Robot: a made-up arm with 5 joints.
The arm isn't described. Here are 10 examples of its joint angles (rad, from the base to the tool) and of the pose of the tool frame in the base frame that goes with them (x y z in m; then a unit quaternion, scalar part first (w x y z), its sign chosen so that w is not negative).
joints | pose
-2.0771 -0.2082 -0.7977 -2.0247 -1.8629 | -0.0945 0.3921 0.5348 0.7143 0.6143 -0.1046 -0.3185
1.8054 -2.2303 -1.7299 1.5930 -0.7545 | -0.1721 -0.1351 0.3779 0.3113 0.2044 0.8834 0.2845
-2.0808 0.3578 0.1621 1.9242 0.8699 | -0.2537 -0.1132 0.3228 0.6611 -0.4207 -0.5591 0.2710
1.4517 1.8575 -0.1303 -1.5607 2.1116 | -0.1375 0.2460 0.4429 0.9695 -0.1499 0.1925 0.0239
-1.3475 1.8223 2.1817 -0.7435 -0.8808 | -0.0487 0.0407 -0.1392 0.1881 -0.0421 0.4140 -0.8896
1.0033 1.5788 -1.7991 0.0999 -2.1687 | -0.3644 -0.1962 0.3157 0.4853 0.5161 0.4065 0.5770
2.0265 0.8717 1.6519 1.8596 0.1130 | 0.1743 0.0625 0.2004 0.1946 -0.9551 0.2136 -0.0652
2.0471 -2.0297 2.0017 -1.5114 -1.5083 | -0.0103 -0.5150 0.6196 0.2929 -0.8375 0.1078 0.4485
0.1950 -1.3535 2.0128 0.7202 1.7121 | 0.2105 0.0865 0.8609 0.3875 -0.2773 0.5184 0.7101
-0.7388 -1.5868 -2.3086 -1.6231 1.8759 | 0.2650 0.1320 0.6810 0.7788 0.2178 0.4928 -0.3212
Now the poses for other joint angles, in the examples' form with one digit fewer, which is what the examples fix.
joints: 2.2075 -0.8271 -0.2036 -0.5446 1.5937
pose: -0.195 -0.389 0.474 0.172 0.920 0.145 -0.320
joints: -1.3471 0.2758 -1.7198 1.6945 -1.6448
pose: 0.252 -0.209 0.338 0.607 -0.526 -0.456 0.383
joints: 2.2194 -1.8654 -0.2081 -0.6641 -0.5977
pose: 0.123 -0.263 0.165 0.043 0.481 0.222 -0.847
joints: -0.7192 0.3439 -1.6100 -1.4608 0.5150
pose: -0.042 -0.106 0.536 0.624 0.756 -0.181 -0.081
